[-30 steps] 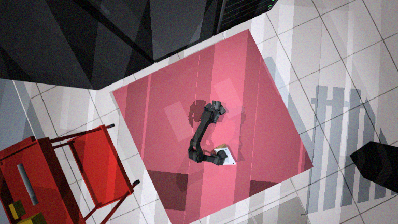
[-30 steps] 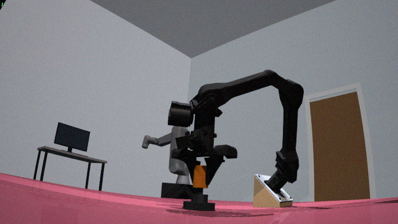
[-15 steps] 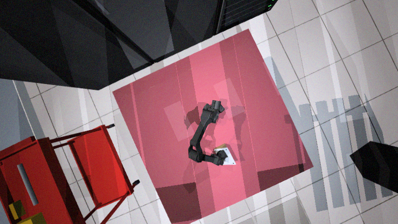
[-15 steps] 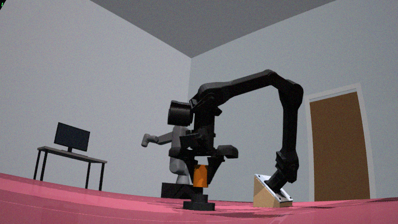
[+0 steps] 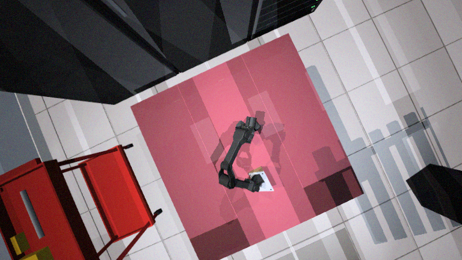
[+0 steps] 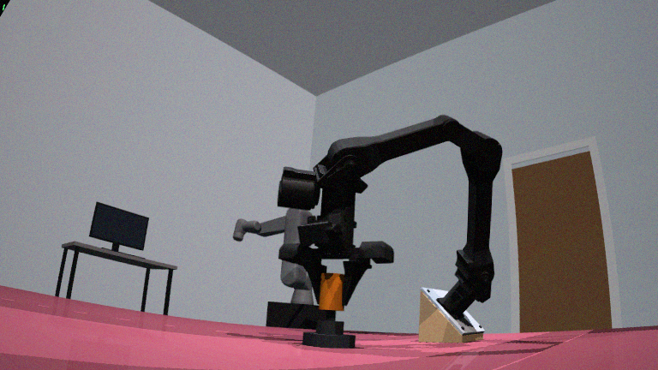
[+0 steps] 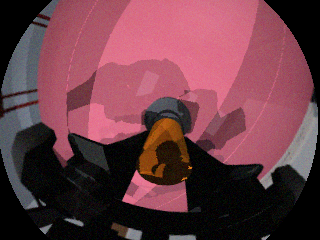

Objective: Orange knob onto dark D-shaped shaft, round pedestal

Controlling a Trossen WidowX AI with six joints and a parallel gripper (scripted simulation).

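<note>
My gripper tip is 20 mm below the orange knob. From my gripper tip the other things lie so: dark round pedestal 40 mm below.
</note>
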